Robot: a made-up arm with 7 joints.
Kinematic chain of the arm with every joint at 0, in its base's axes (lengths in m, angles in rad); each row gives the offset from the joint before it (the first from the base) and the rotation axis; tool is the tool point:
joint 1: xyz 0 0.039 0 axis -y
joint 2: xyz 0 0.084 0 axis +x
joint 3: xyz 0 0 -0.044 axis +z
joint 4: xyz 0 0 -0.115 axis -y
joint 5: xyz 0 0 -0.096 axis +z
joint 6: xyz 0 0 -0.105 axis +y
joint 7: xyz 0 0 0 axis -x
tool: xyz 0 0 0
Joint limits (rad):
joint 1: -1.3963..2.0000
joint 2: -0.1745..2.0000
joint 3: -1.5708..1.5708
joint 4: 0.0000..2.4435
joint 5: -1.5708..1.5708
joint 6: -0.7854..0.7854
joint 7: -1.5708..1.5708
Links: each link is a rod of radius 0.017 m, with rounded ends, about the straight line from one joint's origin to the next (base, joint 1, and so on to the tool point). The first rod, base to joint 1, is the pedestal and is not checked.
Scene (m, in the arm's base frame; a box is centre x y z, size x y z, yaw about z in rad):
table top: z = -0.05
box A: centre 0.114 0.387 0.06 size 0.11 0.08 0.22 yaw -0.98
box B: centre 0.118 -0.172 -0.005 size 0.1 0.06 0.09 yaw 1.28
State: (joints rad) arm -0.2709 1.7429 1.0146 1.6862 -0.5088 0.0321 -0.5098
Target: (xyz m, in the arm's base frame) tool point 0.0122 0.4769 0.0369
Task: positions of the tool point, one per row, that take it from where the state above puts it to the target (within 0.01 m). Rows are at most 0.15 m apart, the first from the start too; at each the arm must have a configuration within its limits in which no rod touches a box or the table.
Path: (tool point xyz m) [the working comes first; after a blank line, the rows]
Joints at the target: 0.6375 1.7756 -1.0054 0.2994 -0.5088 0.0321 -0.5098
Straight joint move there: touches box A.

1: 0.0725 0.2308 0.2116
2: -0.0261 0.2334 0.2283
3: -0.1241 0.2359 0.2004
4: -0.0925 0.3120 0.2184
5: -0.0722 0.3859 0.1936
6: -0.0812 0.4393 0.1354
7: -0.1231 0.4550 0.0648
8: -0.0900 0.4624 0.0784
9: -0.0525 0.4693 0.0789
10: -0.0164 0.4745 0.0646
11: 0.0122 0.4769 0.0369

